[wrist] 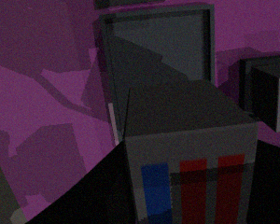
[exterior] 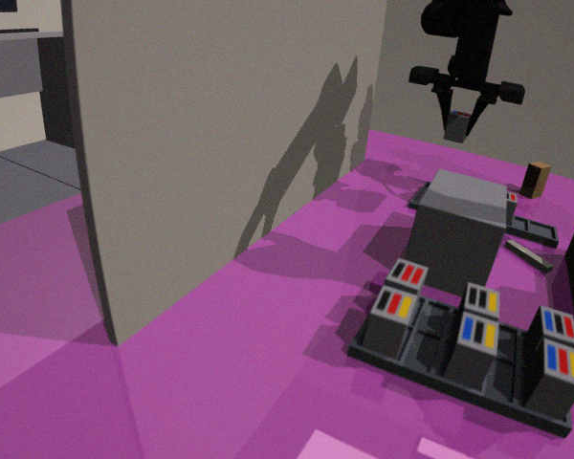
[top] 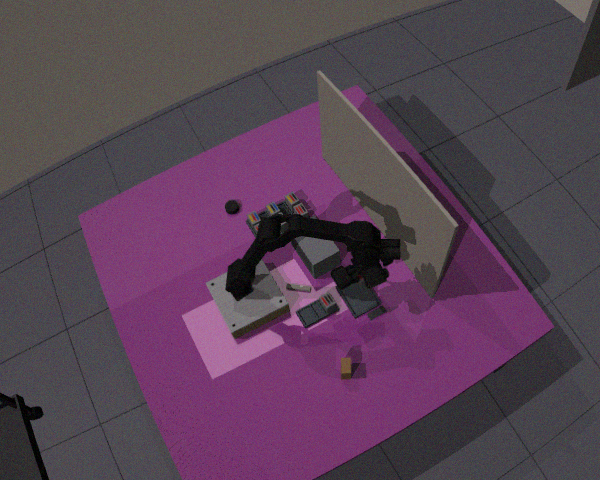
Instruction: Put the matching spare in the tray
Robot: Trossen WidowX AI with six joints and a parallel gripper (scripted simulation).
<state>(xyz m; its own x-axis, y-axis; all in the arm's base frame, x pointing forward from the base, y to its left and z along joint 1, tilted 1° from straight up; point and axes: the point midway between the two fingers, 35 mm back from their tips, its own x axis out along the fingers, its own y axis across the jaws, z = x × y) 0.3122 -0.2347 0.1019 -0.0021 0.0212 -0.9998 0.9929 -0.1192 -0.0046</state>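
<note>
Now: gripper tip 10 mm past the dark tray, 10 mm to the right of it and 130 mm above it. The rest, counted from my gripper tip: grey mounted unit (30 mm behind, 230 mm to the left, 80 mm below); grey bar (150 mm behind, 150 mm to the left, 130 mm below); rack (140 mm behind, 40 mm to the left, 120 mm below).
</note>
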